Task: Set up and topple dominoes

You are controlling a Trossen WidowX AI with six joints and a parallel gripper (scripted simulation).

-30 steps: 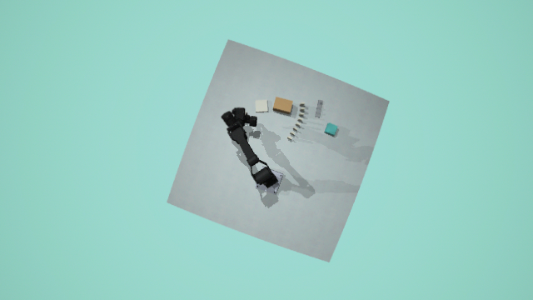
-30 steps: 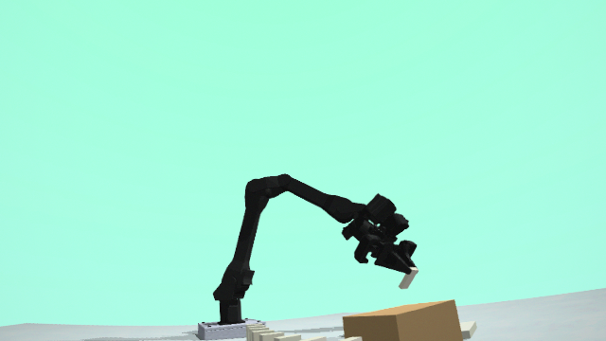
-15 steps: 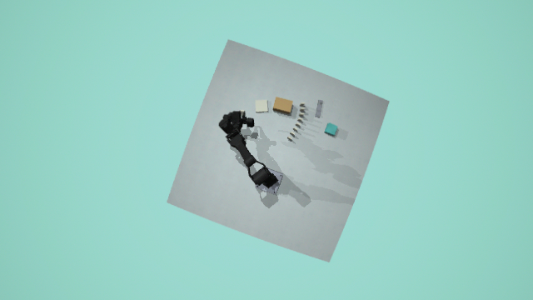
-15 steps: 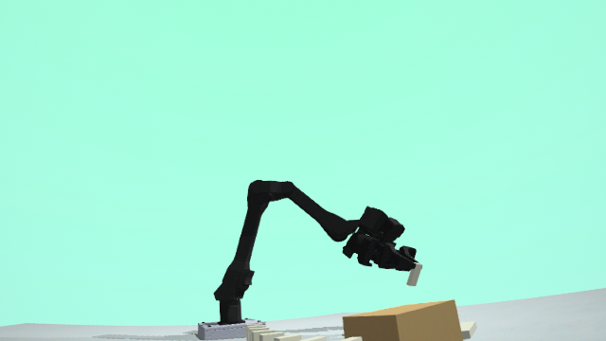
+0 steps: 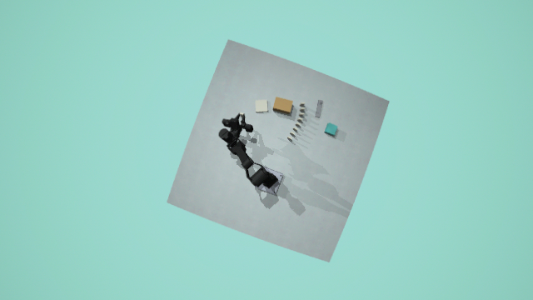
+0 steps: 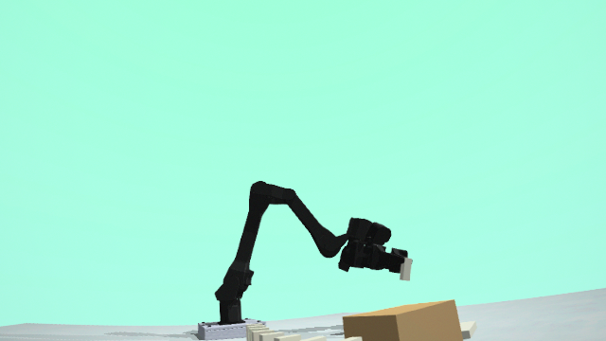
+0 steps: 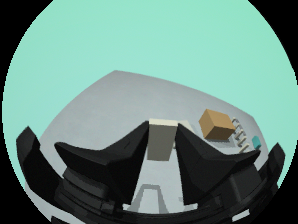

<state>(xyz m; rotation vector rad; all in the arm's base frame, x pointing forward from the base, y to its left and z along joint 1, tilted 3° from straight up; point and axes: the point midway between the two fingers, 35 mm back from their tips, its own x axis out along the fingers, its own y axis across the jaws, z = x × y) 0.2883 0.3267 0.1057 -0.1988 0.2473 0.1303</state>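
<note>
My gripper tip is 13 cm short of the flat cream tile, 7 cm to the left of it and 13 cm above it. Also, from my gripper tip: teal cube: 16 cm ahead, 59 cm to the right, 12 cm below; tan box: 18 cm ahead, 21 cm to the right, 11 cm below; grey bar: 27 cm ahead, 46 cm to the right, 14 cm below.
</note>
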